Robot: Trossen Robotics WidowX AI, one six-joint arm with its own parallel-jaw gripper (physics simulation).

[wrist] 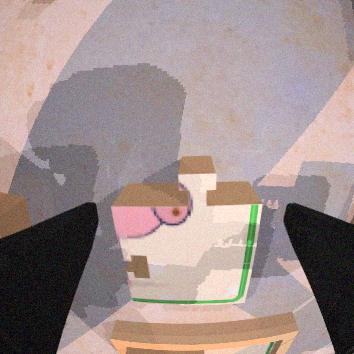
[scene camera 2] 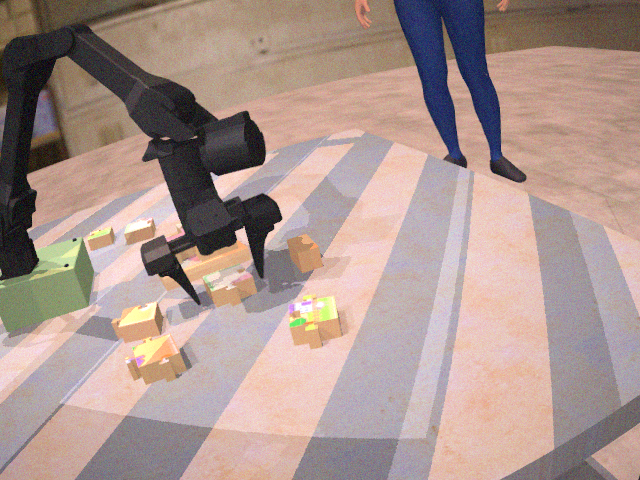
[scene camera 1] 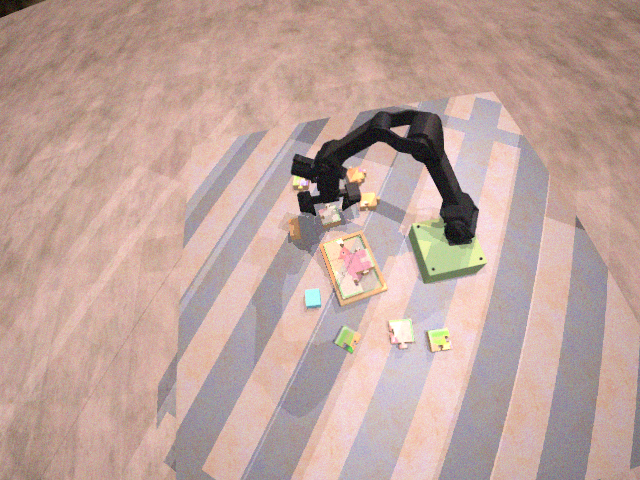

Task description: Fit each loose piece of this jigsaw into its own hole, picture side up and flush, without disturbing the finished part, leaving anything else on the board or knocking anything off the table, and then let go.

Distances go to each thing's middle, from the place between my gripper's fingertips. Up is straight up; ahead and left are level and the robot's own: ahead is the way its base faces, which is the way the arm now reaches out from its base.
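There is the jigsaw board (scene camera 1: pixel 372 284), and measured from my hand it sits 190 mm to the left and 60 mm behind.
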